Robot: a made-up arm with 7 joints.
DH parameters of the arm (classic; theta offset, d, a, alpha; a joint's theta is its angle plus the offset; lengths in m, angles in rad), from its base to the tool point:
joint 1: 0 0.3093 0 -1.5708
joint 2: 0 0 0 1.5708
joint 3: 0 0.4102 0.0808 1.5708
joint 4: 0 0 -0.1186 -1.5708
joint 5: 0 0.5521 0 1.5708
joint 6: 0 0 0.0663 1.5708
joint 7: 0 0 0 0
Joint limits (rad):
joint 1: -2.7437..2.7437
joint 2: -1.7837..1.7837
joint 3: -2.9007..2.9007
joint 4: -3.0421..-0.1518
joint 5: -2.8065..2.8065
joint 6: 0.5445..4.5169
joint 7: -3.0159..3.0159
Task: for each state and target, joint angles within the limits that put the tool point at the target. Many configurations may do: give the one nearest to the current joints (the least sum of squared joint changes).
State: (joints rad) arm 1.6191 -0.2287 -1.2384 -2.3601 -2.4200 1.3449 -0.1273
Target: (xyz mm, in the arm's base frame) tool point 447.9 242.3 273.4
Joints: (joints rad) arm 1.6988 -0.0979 -1.1938 -2.6031 -2.4188 1.3701 -0.1273
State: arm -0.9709 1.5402 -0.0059 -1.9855 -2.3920 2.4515 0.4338
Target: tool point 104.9 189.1 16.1
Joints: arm -1.1274 1.5871 0.4269 -2.8152 -2.4078 2.5912 0.4338
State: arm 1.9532 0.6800 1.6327 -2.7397 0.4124 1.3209 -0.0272
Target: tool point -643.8 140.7 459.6
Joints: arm 1.4718 0.7284 1.6280 -2.1469 0.4170 1.3622 -0.0272
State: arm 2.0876 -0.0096 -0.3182 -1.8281 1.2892 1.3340 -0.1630
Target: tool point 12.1 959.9 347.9
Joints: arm 1.7792 0.8594 -0.3620 -1.2141 1.3085 1.4238 -0.1630
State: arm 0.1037 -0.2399 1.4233 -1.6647 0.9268 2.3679 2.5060
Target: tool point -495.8 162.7 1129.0
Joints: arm 0.7648 -0.6435 1.0806 -1.1207 0.9326 2.5444 2.5060
